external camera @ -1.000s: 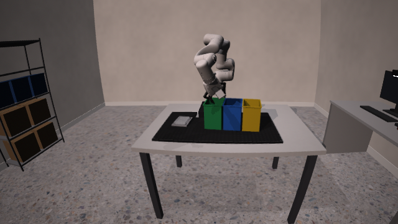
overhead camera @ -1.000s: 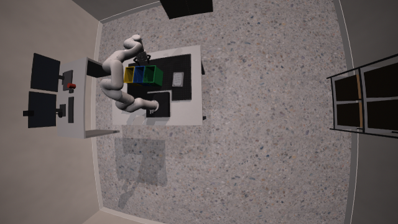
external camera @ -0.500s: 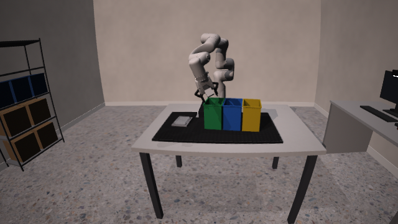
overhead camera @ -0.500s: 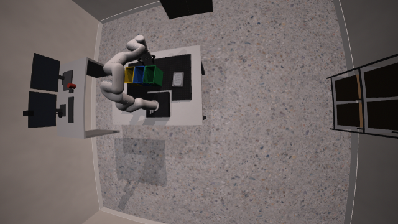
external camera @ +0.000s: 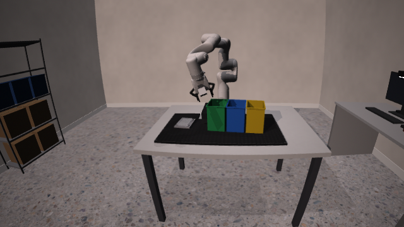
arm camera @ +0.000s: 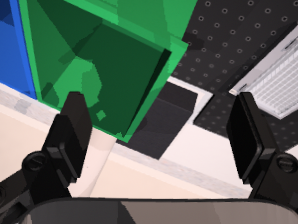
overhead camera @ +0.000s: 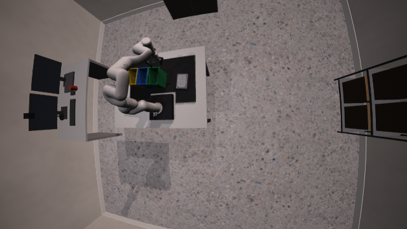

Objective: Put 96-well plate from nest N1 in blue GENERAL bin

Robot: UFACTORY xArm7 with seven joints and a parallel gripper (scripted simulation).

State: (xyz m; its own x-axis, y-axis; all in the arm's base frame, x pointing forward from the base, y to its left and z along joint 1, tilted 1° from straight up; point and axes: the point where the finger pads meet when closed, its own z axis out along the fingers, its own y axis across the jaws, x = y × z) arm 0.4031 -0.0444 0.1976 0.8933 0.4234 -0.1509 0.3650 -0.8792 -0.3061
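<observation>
Now: hand 80 mm past the 96-well plate, 190 mm to the left of it and 220 mm above it. Round my hand: green bin: 90 mm behind, 60 mm to the left, 150 mm below; grey plate nest: 80 mm behind, 190 mm to the right, 230 mm below; blue bin: 90 mm behind, 190 mm to the left, 150 mm below.
</observation>
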